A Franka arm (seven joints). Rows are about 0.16 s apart.
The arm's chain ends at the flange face. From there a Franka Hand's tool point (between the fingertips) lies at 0.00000 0.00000 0.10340 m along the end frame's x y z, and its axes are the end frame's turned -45 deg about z.
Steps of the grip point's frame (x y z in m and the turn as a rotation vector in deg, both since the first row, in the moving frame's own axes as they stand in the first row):
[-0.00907, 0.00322, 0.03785, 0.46, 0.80, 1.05]
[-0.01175, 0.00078, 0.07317, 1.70, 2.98, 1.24]
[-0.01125, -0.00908, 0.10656, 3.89, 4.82, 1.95]
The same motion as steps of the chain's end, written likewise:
[-0.00459, 0.01029, 0.03786, 0.89, 0.24, 1.05]
[-0.00945, 0.01481, 0.07336, 3.31, 0.91, 1.24]
[-0.01575, 0.01261, 0.10716, 6.16, 0.66, 1.95]

